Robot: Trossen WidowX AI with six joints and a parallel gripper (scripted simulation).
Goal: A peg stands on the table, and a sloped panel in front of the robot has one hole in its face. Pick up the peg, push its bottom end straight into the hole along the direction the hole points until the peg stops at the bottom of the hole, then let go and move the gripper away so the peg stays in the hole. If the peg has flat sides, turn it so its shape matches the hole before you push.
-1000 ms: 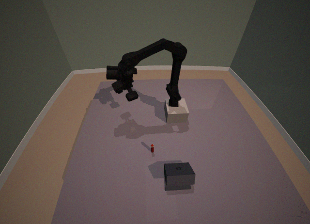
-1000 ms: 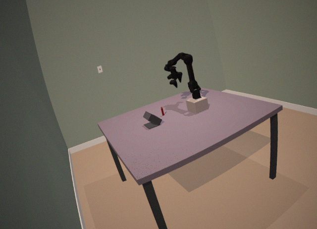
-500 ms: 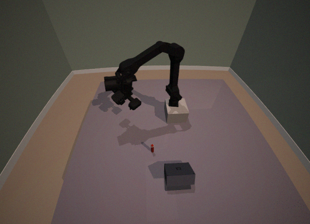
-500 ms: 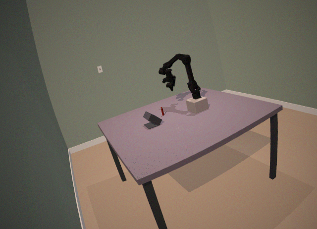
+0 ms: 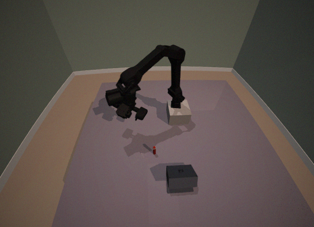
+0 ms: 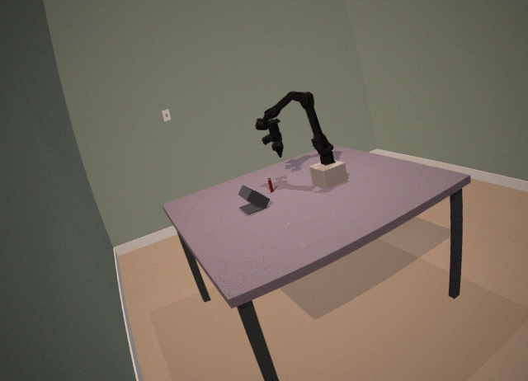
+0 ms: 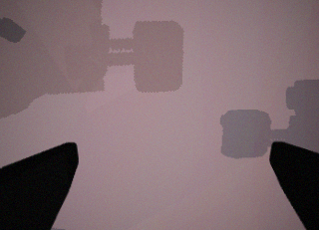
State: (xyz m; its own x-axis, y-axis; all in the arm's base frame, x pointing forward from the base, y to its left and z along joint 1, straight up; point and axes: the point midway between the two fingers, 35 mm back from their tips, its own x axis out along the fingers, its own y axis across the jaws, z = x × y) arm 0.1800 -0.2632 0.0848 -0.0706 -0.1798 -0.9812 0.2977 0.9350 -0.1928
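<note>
Right now the red peg is 130 mm ahead of my gripper tip, 160 mm to the left of it and 100 mm below it. Also, from my gripper tip: dark grey sloped panel: 260 mm ahead, 300 mm to the left, 100 mm below.
</note>
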